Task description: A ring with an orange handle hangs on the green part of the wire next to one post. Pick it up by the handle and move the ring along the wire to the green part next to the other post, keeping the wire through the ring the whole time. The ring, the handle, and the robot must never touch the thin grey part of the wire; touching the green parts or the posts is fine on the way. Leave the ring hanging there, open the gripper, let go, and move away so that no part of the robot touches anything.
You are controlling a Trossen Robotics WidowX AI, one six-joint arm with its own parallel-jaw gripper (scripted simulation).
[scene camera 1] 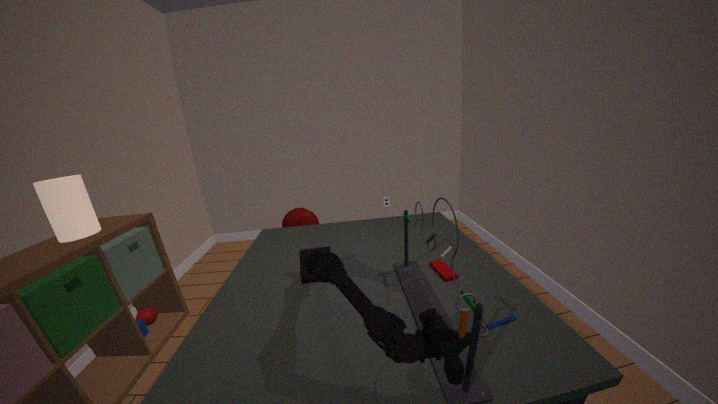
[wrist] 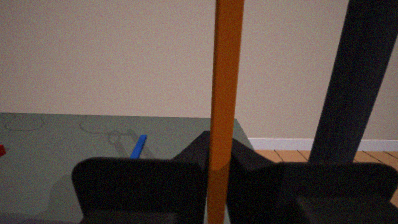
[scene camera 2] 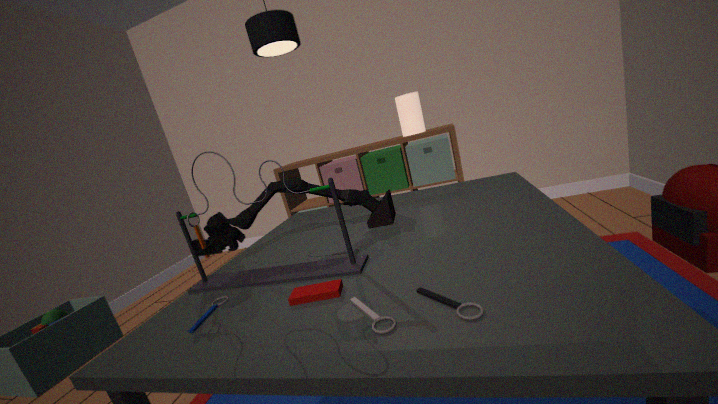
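Observation:
Looking at myself, I find my gripper (scene camera 1: pixel 474 336), and it is the same gripper (scene camera 2: pixel 198 254) that I see from another camera, and the gripper (wrist: pixel 212 137) is visible from the wrist too. There is also a red block (scene camera 2: pixel 332 289).

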